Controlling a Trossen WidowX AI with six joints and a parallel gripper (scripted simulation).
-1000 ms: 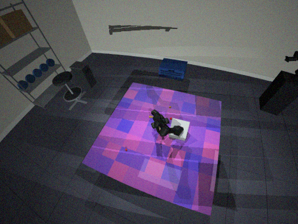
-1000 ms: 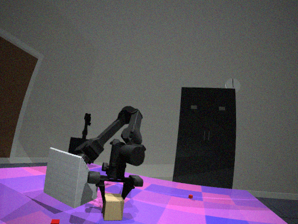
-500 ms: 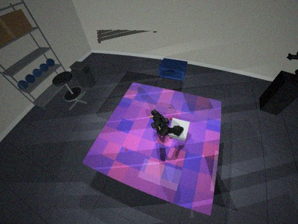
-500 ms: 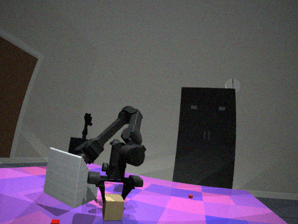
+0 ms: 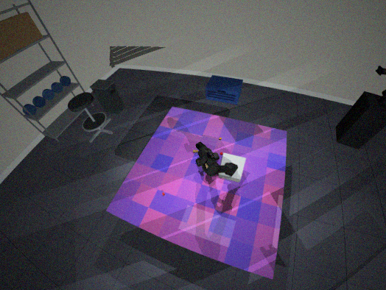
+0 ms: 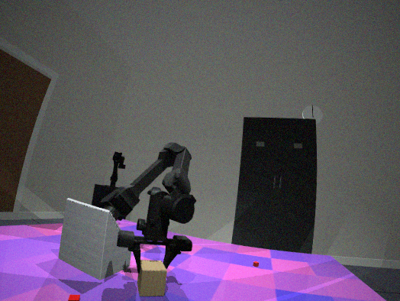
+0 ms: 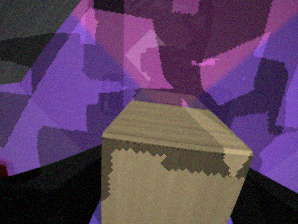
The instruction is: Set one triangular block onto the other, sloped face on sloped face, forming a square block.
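The triangular block is 1 cm above my gripper tip. The rest, counted from my gripper tip: flat tan piece 17 cm ahead, 11 cm to the right, 4 cm below.
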